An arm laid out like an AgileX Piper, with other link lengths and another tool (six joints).
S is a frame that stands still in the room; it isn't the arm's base.
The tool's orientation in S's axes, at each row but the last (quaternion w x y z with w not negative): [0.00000, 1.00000, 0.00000, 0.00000]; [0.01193, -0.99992, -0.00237, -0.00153]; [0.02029, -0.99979, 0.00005, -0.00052]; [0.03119, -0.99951, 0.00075, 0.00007]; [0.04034, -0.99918, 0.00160, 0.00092]
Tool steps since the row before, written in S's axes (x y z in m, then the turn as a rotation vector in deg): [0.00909, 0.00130, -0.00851, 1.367, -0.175, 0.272]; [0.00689, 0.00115, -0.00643, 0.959, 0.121, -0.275]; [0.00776, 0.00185, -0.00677, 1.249, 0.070, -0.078]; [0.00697, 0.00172, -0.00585, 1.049, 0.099, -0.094]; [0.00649, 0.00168, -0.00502, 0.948, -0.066, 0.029]
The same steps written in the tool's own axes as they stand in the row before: [0.00909, -0.00130, 0.00851, 1.367, 0.175, -0.272]; [0.00688, -0.00096, 0.00648, 0.959, -0.110, 0.281]; [0.00775, -0.00157, 0.00685, 1.249, -0.067, 0.082]; [0.00697, -0.00136, 0.00595, 1.049, -0.095, 0.100]; [0.00649, -0.00129, 0.00513, 0.948, 0.060, -0.036]
